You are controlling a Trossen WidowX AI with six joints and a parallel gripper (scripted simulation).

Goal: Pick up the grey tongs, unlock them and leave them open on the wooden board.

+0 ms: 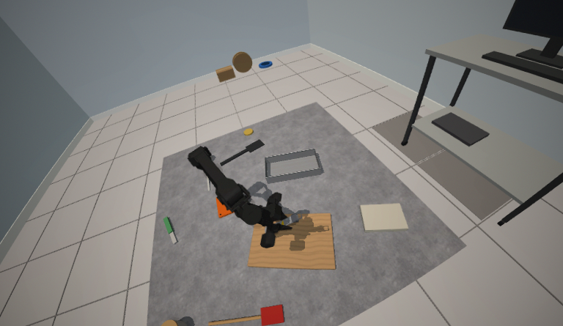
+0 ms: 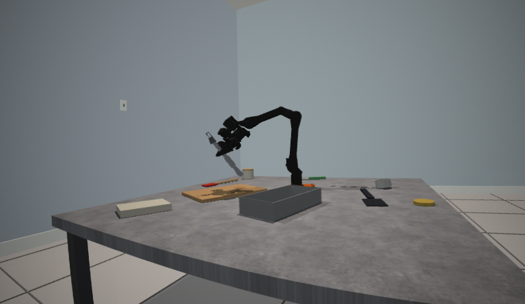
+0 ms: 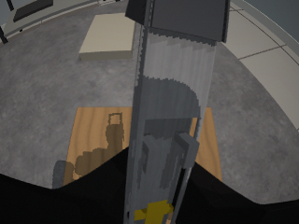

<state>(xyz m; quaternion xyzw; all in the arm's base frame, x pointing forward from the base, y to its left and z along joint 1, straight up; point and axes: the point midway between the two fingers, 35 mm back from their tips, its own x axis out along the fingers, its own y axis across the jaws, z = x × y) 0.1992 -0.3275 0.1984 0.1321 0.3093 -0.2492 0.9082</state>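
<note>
My gripper tip is 30 mm past the yellow lock piece, 20 mm to the right of it and 20 mm below it. The rest, counted from my gripper tip: grey roasting tin: 170 mm ahead, 400 mm to the left, 160 mm below; cream slab: 390 mm ahead, 90 mm to the right, 180 mm below; wooden board: 20 mm behind, 30 mm to the left, 180 mm below.
</note>
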